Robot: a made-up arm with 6 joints.
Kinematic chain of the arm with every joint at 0, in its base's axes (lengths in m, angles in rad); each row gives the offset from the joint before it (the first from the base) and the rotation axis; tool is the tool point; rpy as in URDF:
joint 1: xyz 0 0 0.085 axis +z
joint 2: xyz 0 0 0 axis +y
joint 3: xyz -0.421 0 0.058 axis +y
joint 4: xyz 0.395 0 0.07 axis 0.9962 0 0.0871
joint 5: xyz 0 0 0 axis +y
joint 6: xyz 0.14 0 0.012 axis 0.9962 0 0.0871
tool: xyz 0 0 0 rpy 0 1.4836 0
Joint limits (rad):
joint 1: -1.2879..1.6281
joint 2: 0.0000..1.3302
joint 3: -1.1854..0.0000
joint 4: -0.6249..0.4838
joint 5: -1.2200..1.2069
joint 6: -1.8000..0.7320
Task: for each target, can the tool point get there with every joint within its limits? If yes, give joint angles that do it. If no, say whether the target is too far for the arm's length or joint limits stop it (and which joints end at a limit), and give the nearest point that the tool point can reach.
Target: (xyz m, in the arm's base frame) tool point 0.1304 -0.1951 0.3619
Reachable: yes | joints -0.9936 0.6321 -0.4627 0.2884 0.0694 -0.7239
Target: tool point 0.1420 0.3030 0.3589
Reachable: yes | joints 1.1018 0.9690 -0.6797 0.2963 0.2526 0.1569
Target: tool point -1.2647 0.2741 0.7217
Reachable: no: too far | nearest point -0.4390 0.0951 0.6205 | short by 0.851 m
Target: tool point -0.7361 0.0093 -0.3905
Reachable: no: joint limits stop it (at a limit: joint 1, joint 2, joint 3, joint 4) | nearest point -0.0525 0.0565 0.0229 | short by 0.800 m
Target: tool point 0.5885 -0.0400 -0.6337
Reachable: no: joint limits stop it (at a limit: joint 2) | nearest point 0.2185 -0.0149 0.0341 | short by 0.764 m
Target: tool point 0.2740 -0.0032 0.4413
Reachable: yes | joints -0.0096 0.8765 -0.9187 -0.0059 0.8317 -0.7841
